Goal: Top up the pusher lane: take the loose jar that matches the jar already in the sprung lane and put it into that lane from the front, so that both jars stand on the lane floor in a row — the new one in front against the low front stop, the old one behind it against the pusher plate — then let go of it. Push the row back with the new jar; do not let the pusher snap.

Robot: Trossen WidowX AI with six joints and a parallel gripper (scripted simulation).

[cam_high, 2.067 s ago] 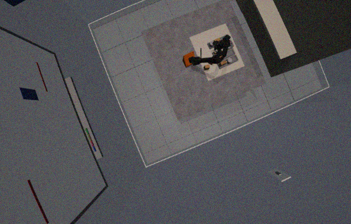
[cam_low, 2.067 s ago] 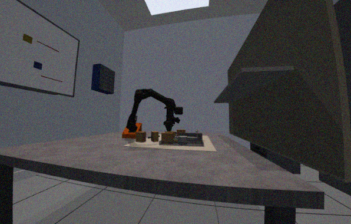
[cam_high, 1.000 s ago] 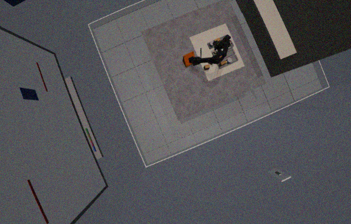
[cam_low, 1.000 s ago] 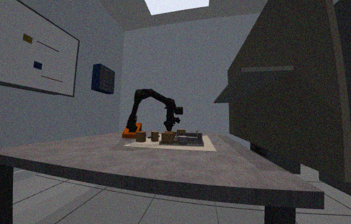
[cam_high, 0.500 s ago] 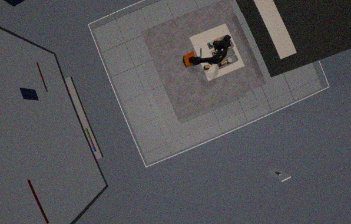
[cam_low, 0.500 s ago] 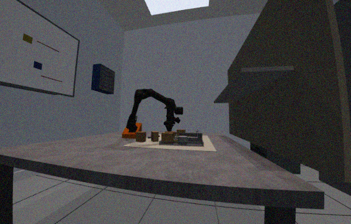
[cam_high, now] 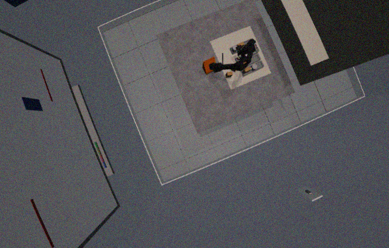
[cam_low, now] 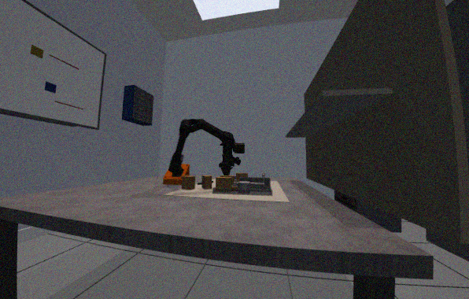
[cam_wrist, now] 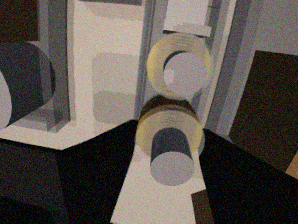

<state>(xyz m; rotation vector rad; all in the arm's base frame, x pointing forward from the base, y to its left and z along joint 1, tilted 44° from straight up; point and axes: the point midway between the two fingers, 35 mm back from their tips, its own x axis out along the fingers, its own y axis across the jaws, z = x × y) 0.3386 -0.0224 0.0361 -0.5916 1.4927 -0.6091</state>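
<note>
Now: the pusher plate 14 cm ahead of my gripper tip and 3 cm to the left of it.
</note>
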